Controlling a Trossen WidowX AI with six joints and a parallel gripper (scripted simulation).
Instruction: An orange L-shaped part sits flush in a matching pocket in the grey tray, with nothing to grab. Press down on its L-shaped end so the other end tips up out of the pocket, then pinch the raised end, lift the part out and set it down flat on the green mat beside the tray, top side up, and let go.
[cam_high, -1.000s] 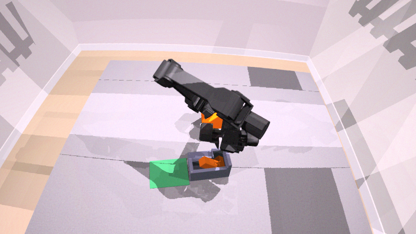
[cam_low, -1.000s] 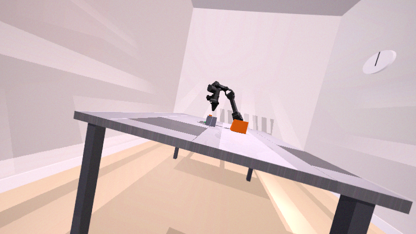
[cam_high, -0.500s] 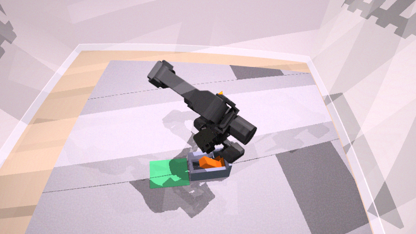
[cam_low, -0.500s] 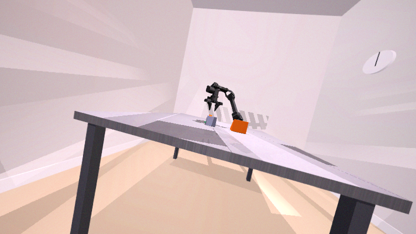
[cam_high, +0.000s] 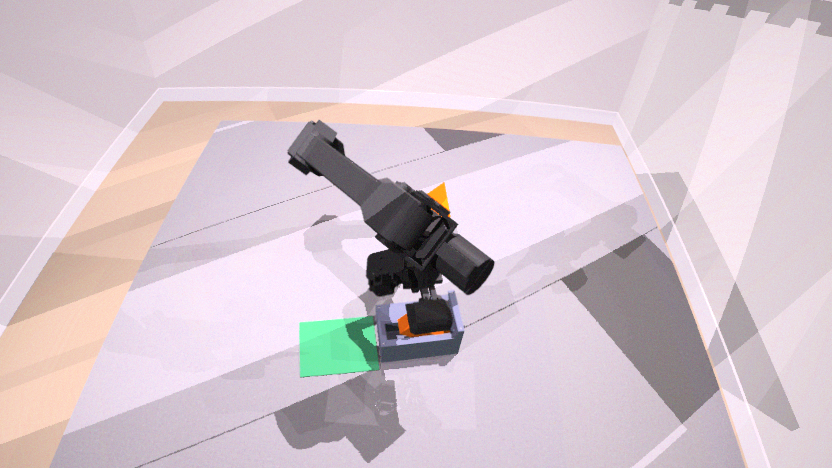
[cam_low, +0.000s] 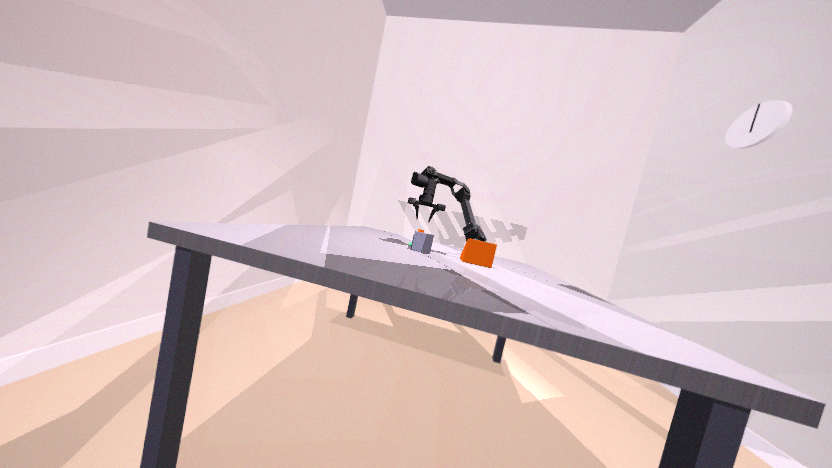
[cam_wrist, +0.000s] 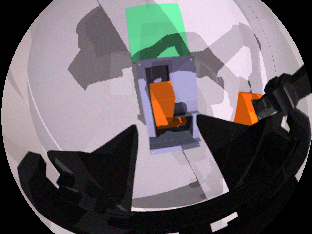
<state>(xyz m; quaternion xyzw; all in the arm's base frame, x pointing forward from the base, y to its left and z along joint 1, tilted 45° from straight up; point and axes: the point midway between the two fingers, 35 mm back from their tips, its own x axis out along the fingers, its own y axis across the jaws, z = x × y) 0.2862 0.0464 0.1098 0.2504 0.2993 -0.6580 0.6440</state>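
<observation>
The orange L-shaped part lies 10 cm below my gripper tip, 3 cm to the left of it and 2 cm behind it. The rest, counted from my gripper tip: green mat (16 cm below, 15 cm to the right, 1 cm behind).
</observation>
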